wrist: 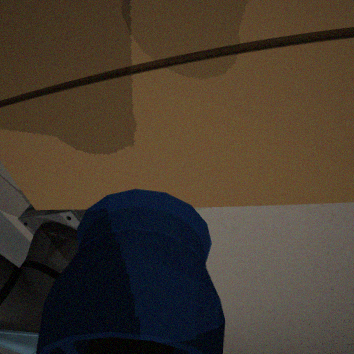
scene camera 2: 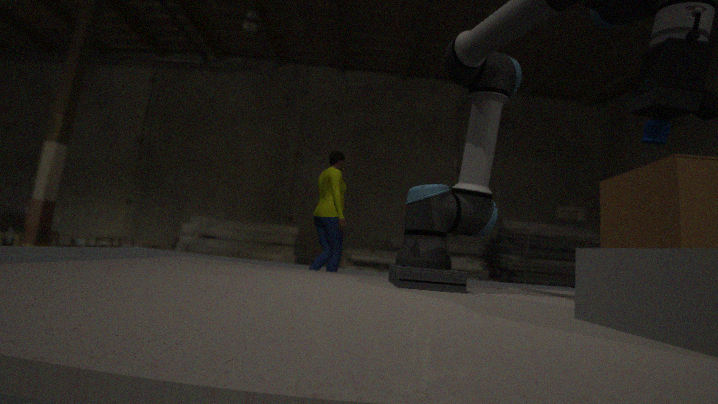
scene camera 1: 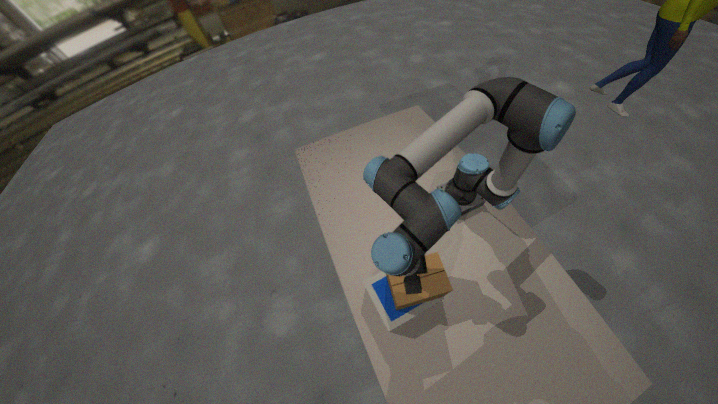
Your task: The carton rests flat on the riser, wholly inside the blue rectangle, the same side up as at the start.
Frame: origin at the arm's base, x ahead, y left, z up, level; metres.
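Seen in the pictures: end effector, tool point: (wrist: 143, 246) (scene camera 2: 653, 142); arm's base, origin of the base link: (wrist: 68, 244) (scene camera 2: 422, 267) (scene camera 1: 460, 192).
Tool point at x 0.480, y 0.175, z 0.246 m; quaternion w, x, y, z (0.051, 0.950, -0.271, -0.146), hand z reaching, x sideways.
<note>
Pixels of each thing's top centre, then the offset from my tool point to it. Level surfaces: height alone.
- brown carton, middle of its top: (wrist: 127, 70) (scene camera 2: 671, 173) (scene camera 1: 418, 278) 0.002 m ahead, 0.036 m left, 0.046 m down
- riser, middle of its top: (scene camera 2: 695, 253) (scene camera 1: 404, 288) 0.038 m ahead, 0.023 m left, 0.176 m down
- blue rectangle, middle of its top: (scene camera 1: 404, 288) 0.038 m ahead, 0.023 m left, 0.176 m down
- pale mat, its level: 0.296 m down
The brown carton (scene camera 1: 437, 282) (scene camera 2: 640, 211) (wrist: 275, 125) rests flat on the riser (scene camera 1: 389, 324) (scene camera 2: 642, 296), seam side up. The blue rectangle (scene camera 1: 385, 301) shows on the riser along the carton's left and near sides in scene camera 1. The carton hides the rest of it, so whether the carton lies wholly inside cannot be told. My gripper, a blue suction cup (scene camera 2: 656, 132) (wrist: 147, 215), is open and holds nothing. It hangs above the carton's top with a visible gap in scene camera 2. The cup itself is hidden in scene camera 1.
The riser stands near the edge of the pale mat (scene camera 1: 346, 200). The arm's base (scene camera 2: 428, 278) is on the mat behind the riser. A person in a yellow top (scene camera 1: 667, 50) (scene camera 2: 329, 200) is on the floor beyond the arm.
</note>
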